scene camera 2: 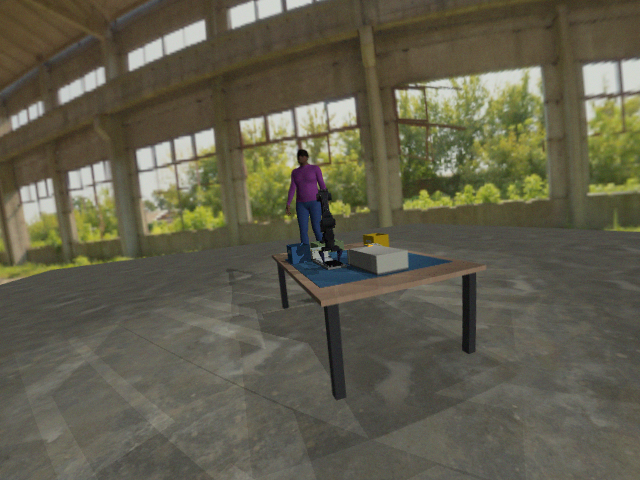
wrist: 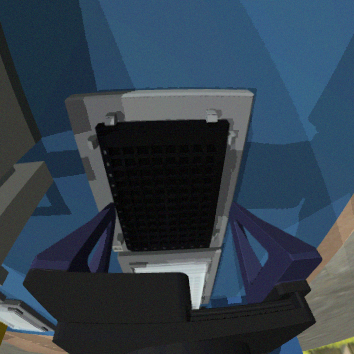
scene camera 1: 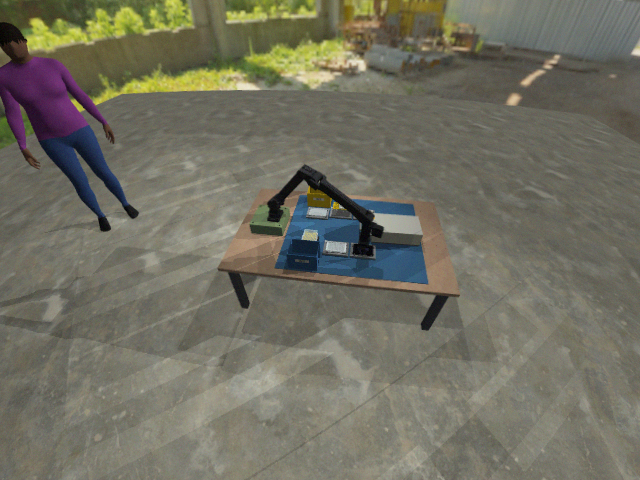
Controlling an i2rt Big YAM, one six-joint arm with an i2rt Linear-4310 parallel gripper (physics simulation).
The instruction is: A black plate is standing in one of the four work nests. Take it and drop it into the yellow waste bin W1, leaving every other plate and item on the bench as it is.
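Frame: origin at the arm's base, x back, y right, z up, level; metres.
Seen in the pictures: gripper, fingertip midpoint: (scene camera 2: 331, 262) (wrist: 173, 207) (scene camera 1: 362, 249); arm's base, link origin: (scene camera 1: 275, 216).
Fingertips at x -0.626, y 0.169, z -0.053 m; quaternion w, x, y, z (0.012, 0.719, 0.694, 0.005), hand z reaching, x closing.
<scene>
Pixels of each thing's top centre, then the offset from my fingertips to it. "pt": a spot on its surface instead.
- black plate, top centre: (wrist: 166, 205) (scene camera 2: 332, 262) (scene camera 1: 363, 248) dx -0.005, dy -0.006, dz +0.002 m
- grey work nest, top centre: (wrist: 164, 202) (scene camera 2: 332, 262) (scene camera 1: 363, 249) dx -0.005, dy -0.007, dz -0.002 m
- yellow waste bin, top centre: (scene camera 1: 319, 189) (scene camera 2: 375, 234) dx +0.368, dy -0.497, dz +0.096 m
- dark nest, surface spot: (scene camera 1: 341, 213) pt dx +0.177, dy -0.335, dz +0.012 m
- blue bin, top centre: (scene camera 1: 303, 247) (scene camera 2: 297, 244) dx +0.348, dy +0.141, dz +0.096 m
- large grey box, top centre: (scene camera 2: 376, 249) (scene camera 1: 396, 223) dx -0.208, dy -0.209, dz +0.082 m
The black plate (scene camera 1: 362, 251) (scene camera 2: 333, 264) (wrist: 165, 185), with a grid of square wells, lies flat in a grey work nest (wrist: 180, 102), between its small corner clips. My gripper (scene camera 1: 363, 246) (scene camera 2: 331, 257) (wrist: 173, 207) is open and empty, pointing down. In the wrist view its fingertips stand on either side of the plate's nearer half, close to its long edges; their exact height over the nest is hard to tell. The yellow waste bin (scene camera 1: 318, 199) (scene camera 2: 376, 239) stands at the back of the bench, near the green arm base.
A white plate (scene camera 1: 336, 248) (wrist: 200, 282) sits in the adjoining nest. A white plate (scene camera 1: 317, 212) and a dark nest (scene camera 1: 341, 213) are in the back row. A blue bin (scene camera 1: 302, 260) (scene camera 2: 296, 253) stands front left. A large grey box (scene camera 1: 400, 227) (scene camera 2: 383, 260) stands right. A person (scene camera 1: 62, 103) (scene camera 2: 307, 186) stands beyond.
</scene>
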